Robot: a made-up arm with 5 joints. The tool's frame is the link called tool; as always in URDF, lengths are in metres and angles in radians. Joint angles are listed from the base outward.
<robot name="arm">
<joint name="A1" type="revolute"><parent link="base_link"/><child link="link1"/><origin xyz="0.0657 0 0.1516" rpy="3.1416 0 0"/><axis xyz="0 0 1"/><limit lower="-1.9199" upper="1.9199"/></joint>
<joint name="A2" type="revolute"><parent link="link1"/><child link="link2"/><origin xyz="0.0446 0.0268 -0.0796" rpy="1.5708 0 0"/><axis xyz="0 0 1"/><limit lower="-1.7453" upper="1.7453"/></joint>
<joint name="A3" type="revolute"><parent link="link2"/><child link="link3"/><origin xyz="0.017 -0.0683 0" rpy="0 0 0"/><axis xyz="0 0 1"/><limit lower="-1.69" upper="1.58"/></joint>
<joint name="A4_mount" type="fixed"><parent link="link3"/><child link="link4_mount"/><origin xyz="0.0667 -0.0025 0" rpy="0 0 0"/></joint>
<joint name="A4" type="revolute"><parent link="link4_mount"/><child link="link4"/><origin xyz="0.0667 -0.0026 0" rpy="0 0 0"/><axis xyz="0 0 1"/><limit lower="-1.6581" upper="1.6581"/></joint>
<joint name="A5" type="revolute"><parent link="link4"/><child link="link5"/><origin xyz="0.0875 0 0.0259" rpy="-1.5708 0 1.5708"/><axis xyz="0 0 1"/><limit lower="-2.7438" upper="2.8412"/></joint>
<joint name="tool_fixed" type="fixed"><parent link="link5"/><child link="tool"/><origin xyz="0 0 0" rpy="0 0 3.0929"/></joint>
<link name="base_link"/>
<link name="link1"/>
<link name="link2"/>
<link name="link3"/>
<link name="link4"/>
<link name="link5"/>
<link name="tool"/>
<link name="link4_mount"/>
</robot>
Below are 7 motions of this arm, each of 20 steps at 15 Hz.
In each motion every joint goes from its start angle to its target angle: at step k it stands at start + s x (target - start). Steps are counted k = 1, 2, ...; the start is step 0. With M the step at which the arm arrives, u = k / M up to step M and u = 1 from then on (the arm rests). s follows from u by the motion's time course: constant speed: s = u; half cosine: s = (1 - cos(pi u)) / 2; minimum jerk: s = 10 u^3 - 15 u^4 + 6 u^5.
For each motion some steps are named. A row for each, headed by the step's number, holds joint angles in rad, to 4 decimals.
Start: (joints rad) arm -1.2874 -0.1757 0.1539 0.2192 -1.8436
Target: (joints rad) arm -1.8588 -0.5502 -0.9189 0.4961 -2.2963
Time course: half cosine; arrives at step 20
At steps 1, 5, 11, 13, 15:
1: -1.2909 -0.1780 0.1473 0.2209 -1.8464
5: -1.3711 -0.2305 -0.0032 0.2598 -1.9099
11: -1.6178 -0.3922 -0.4664 0.3793 -2.1054
13: -1.7028 -0.4480 -0.6260 0.4205 -2.1727
15: -1.7751 -0.4954 -0.7618 0.4555 -2.2300

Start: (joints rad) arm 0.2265 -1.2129 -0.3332 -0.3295 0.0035
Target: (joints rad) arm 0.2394 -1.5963 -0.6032 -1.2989 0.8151
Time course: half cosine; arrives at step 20
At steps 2, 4, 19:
2: 0.2268 -1.2223 -0.3398 -0.3532 0.0234
4: 0.2277 -1.2495 -0.3590 -0.4221 0.0810
19: 0.2393 -1.5939 -0.6015 -1.2929 0.8101

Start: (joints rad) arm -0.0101 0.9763 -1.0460 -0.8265 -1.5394
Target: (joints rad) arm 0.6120 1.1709 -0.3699 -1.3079 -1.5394
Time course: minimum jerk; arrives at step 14
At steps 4, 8, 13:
4: 0.0799 1.0045 -0.9482 -0.8962 -1.5394
8: 0.3831 1.0993 -0.6186 -1.1308 -1.5394
13: 0.6100 1.1703 -0.3721 -1.3063 -1.5394

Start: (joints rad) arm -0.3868 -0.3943 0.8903 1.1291 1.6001
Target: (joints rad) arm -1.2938 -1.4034 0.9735 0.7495 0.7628
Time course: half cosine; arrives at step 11
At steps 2, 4, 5, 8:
2: -0.4588 -0.4744 0.8969 1.0990 1.5336
4: -0.6519 -0.6893 0.9146 1.0181 1.3554
5: -0.7758 -0.8270 0.9260 0.9663 1.2410
8: -1.1373 -1.2293 0.9591 0.8150 0.9073

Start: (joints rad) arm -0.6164 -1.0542 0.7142 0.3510 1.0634
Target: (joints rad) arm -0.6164 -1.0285 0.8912 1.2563 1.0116
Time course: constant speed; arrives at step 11
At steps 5, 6, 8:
5: -0.6164 -1.0425 0.7947 0.7625 1.0399
6: -0.6164 -1.0402 0.8107 0.8448 1.0351
8: -0.6164 -1.0355 0.8429 1.0094 1.0257

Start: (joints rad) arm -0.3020 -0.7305 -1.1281 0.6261 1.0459
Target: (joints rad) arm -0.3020 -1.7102 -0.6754 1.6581 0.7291
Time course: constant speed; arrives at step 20
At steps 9, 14, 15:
9: -0.3020 -1.1714 -0.9244 1.0905 0.9033
14: -0.3020 -1.4163 -0.8112 1.3485 0.8241
15: -0.3020 -1.4653 -0.7886 1.4001 0.8083

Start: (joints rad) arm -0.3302 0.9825 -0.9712 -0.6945 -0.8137
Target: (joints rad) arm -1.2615 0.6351 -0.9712 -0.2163 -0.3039
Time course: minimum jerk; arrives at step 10
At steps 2, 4, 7, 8, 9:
2: -0.3841 0.9624 -0.9712 -0.6668 -0.7842
4: -0.6258 0.8722 -0.9712 -0.5427 -0.6519
7: -1.1096 0.6918 -0.9712 -0.2943 -0.3870
8: -1.2076 0.6552 -0.9712 -0.2440 -0.3334
9: -1.2535 0.6381 -0.9712 -0.2204 -0.3083

